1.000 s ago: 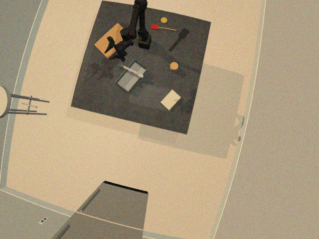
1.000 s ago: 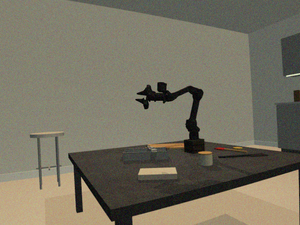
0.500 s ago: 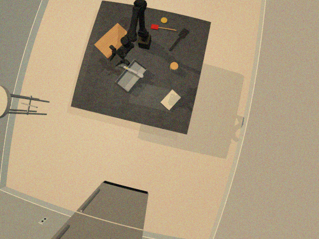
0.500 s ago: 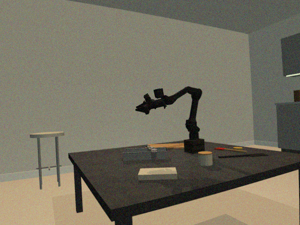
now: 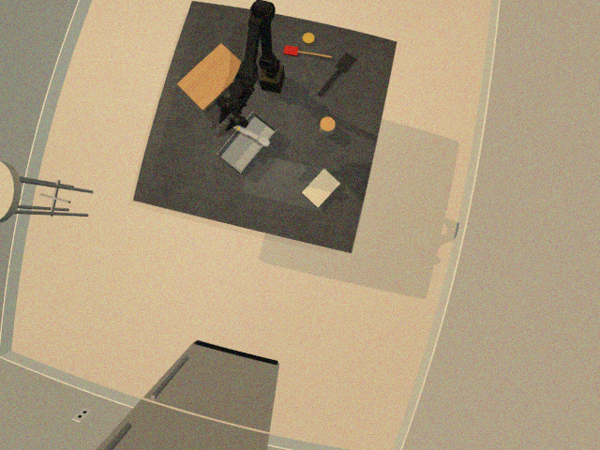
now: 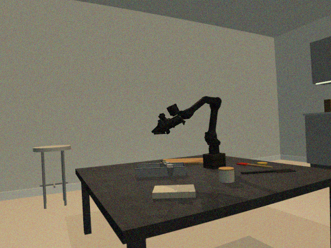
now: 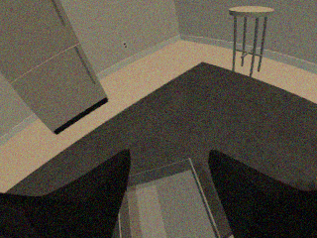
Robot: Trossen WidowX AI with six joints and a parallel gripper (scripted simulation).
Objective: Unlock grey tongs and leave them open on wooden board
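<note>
Right now my gripper tip is 230 mm above the roasting tin, 60 mm to the right of it and 20 mm past it. Round my gripper tip: wood-lidded pot 450 mm to the left, 230 mm below, 230 mm behind; wooden board 360 mm behind, 270 mm to the right, 250 mm below; pale block 520 mm to the left, 250 mm below, 100 mm ahead.
</note>
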